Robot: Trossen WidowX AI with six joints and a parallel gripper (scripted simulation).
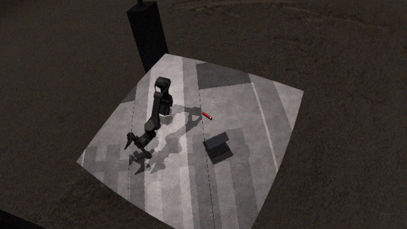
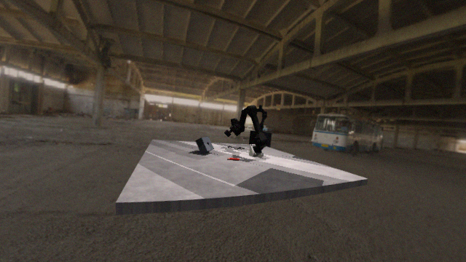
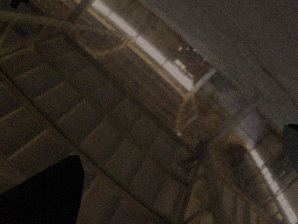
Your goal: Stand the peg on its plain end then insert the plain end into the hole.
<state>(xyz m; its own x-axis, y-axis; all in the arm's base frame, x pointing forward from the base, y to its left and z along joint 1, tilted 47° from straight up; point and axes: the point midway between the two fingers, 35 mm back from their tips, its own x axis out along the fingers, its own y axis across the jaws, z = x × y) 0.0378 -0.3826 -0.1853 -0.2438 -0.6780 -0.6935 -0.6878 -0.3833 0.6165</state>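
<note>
The red peg is 530 mm to the left of my gripper tip, 250 mm ahead of it and 190 mm below it. From my gripper tip the other things lie so: sloped panel (380 mm ahead, 330 mm to the left, 130 mm below).
</note>
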